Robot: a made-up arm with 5 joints. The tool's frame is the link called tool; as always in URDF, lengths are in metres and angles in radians. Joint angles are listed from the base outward. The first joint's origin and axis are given. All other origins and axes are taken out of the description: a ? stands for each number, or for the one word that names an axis. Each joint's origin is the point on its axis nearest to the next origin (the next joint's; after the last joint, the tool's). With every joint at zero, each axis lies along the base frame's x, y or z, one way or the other. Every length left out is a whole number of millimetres.
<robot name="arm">
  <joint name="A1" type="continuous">
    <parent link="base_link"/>
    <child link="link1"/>
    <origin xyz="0 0.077 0.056" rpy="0 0 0"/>
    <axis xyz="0 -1 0"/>
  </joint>
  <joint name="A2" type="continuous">
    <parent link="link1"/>
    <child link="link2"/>
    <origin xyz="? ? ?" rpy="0 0 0"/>
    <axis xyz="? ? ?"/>
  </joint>
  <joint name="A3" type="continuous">
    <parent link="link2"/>
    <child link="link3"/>
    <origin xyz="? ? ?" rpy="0 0 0"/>
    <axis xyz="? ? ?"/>
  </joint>
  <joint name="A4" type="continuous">
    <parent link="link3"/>
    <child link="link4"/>
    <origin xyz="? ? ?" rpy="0 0 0"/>
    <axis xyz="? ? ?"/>
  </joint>
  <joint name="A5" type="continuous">
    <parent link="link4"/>
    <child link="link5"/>
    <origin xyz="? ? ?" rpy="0 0 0"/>
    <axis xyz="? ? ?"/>
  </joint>
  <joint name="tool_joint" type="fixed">
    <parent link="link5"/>
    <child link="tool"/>
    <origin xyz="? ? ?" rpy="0 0 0"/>
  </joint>
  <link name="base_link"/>
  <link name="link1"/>
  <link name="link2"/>
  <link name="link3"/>
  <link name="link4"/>
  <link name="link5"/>
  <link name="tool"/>
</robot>
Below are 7 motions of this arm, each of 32 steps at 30 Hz.
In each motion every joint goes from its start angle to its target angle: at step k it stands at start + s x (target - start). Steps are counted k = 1, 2, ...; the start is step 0. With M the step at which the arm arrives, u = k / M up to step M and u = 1 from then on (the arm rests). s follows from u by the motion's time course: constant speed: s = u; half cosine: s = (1 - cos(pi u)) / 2; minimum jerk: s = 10 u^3 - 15 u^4 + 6 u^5.
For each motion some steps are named. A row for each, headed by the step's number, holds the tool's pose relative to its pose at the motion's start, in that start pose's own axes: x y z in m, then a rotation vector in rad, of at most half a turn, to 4 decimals.
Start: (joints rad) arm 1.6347 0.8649 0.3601 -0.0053 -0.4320
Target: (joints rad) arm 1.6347 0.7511 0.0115 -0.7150 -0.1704
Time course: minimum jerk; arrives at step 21
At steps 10, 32:
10: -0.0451 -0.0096 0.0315 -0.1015 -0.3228 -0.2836
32: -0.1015 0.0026 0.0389 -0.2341 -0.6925 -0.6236

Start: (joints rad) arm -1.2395 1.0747 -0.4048 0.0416 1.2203
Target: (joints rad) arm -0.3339 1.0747 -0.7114 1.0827 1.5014
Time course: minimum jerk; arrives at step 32
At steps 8, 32:
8: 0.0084 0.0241 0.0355 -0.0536 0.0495 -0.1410
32: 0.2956 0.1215 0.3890 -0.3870 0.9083 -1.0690

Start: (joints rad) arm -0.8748 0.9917 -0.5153 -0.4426 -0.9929
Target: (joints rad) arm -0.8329 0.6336 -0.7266 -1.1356 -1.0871
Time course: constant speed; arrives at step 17
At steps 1, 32:
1: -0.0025 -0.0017 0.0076 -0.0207 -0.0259 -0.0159
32: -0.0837 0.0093 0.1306 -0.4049 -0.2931 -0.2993

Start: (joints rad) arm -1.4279 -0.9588 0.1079 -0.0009 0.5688
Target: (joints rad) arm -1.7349 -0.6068 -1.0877 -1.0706 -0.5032
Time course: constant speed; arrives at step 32
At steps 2, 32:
2: 0.0208 -0.0113 -0.0074 0.0067 -0.0589 -0.0226
32: 0.1118 -0.2643 0.2420 -1.0532 -0.8267 -0.1100

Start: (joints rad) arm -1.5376 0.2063 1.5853 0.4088 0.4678
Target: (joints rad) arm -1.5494 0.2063 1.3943 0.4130 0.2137
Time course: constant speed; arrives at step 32
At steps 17, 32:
17: 0.0364 -0.0061 -0.0032 0.0410 0.0200 0.0455
32: 0.0681 -0.0124 -0.0078 0.0792 0.0335 0.0857

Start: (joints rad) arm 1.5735 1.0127 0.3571 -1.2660 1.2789
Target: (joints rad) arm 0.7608 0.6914 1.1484 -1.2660 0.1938
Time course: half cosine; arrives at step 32
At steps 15, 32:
15: -0.0565 -0.0101 0.0570 0.2576 0.6590 0.4384
32: -0.1790 0.0781 0.0945 1.0045 1.1836 0.6788

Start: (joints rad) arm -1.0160 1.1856 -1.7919 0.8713 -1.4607
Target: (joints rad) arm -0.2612 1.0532 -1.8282 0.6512 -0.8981
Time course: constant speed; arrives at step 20
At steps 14, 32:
14: -0.1913 -0.0109 0.1067 0.1415 -0.4828 -0.6010
32: -0.2619 0.0114 0.1150 0.2681 -0.6714 -0.8554

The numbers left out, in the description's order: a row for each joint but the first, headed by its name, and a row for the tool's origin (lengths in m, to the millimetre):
A2: xyz 0.29 0 -0.017, axis -1 0 0
A3: xyz 0 -0.107 -0.179, axis 0 0 1
A4: xyz 0.083 0.211 0, axis 0 1 0
A5: xyz 0.087 0 -0.051, axis 0 0 -1
tool: xyz -0.065 -0.289 0

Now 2 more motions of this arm.
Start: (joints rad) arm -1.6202 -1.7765 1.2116 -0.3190 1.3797
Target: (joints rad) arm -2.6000 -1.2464 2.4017 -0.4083 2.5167
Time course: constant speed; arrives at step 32
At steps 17, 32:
17: -0.2232 -0.1301 0.1379 -0.2231 -0.0315 -0.4855
32: -0.4673 -0.0665 0.3008 -0.4251 0.0743 -1.0120

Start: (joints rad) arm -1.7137 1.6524 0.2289 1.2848 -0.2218
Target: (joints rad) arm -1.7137 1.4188 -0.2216 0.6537 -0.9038
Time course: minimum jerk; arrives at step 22
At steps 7, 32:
7: 0.0498 -0.0019 0.0091 0.0548 -0.1483 0.1399
32: 0.1959 -0.0002 0.1492 0.1042 -0.8078 0.5841

